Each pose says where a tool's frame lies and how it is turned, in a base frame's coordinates. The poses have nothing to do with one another.
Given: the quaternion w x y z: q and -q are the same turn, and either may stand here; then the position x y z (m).
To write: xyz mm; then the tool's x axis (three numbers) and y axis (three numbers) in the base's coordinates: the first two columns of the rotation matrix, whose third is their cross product. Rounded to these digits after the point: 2 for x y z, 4 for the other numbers.
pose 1, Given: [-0.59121 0.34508 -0.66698 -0.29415 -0.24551 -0.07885 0.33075]
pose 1, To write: [-245.51 -78.85 330.75 -0.0628 -0.1125 -0.9917 -0.8081 0.5888 -0.0156]
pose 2, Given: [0.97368 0.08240 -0.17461 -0.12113 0.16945 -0.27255 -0.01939]
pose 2, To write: [169.45 -272.55 -19.39 0.9097 -0.2647 0.3201 0.2071 0.9571 0.2028]
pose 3, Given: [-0.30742 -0.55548 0.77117 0.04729 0.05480 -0.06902 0.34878]
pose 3, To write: [54.80 -69.02 348.78 -0.1939 -0.8858 0.4216 -0.8277 0.3784 0.4145]
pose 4, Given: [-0.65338 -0.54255 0.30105 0.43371 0.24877 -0.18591 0.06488]
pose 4, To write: [248.77 -185.91 64.88 0.4425 -0.8934 -0.0772 0.2401 0.0351 0.9701]
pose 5, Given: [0.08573 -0.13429 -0.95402 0.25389 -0.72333 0.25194 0.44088]
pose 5, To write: [-723.33 251.94 440.88 -0.9492 0.2998 0.0954 0.2127 0.8350 -0.5075]
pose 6, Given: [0.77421 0.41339 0.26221 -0.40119 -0.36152 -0.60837 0.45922]
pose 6, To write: [-361.52 -608.37 459.22 0.5406 -0.4044 -0.7377 0.8380 0.3363 0.4297]
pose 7, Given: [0.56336 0.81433 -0.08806 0.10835 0.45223 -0.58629 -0.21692]
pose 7, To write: [452.23 -586.29 -216.92 0.9610 -0.0213 0.2757 -0.2655 -0.3497 0.8984]
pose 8, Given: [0.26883 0.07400 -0.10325 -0.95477 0.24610 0.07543 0.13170]
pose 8, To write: [246.10 75.43 131.70 -0.8445 -0.5286 -0.0858 0.4981 -0.8341 0.2369]
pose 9, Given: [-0.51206 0.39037 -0.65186 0.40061 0.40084 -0.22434 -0.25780]
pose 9, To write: [400.84 -224.34 -257.80 -0.1708 -0.9192 -0.3548 -0.0987 0.3742 -0.9221]
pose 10, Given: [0.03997 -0.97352 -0.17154 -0.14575 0.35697 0.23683 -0.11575]
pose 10, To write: [356.97 236.83 -115.75 0.8987 0.3223 0.2975 0.3456 -0.9380 -0.0278]
